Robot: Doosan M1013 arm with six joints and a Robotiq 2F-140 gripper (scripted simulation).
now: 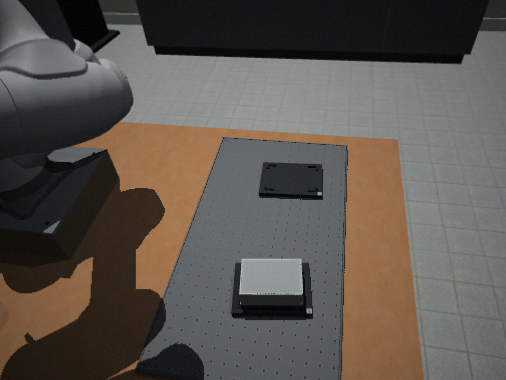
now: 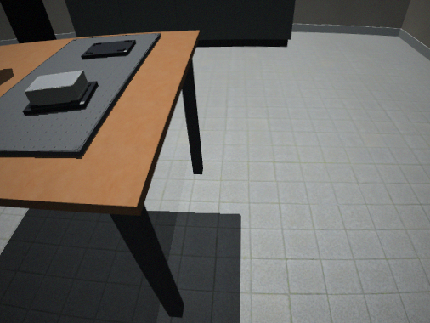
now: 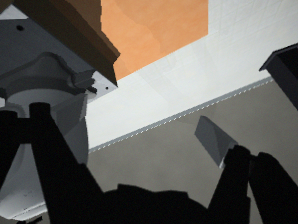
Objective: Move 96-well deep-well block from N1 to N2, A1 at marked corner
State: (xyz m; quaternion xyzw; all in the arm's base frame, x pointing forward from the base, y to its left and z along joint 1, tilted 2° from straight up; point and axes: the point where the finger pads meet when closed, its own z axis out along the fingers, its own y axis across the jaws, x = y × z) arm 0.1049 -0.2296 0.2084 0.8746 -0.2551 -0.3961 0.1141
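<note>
Now: the deep-well block 550 mm ahead of my hand, 200 mm to the left of it and 260 mm below it. From my hand the other things lie so: plate nest: 550 mm ahead, 200 mm to the left, 290 mm below.
</note>
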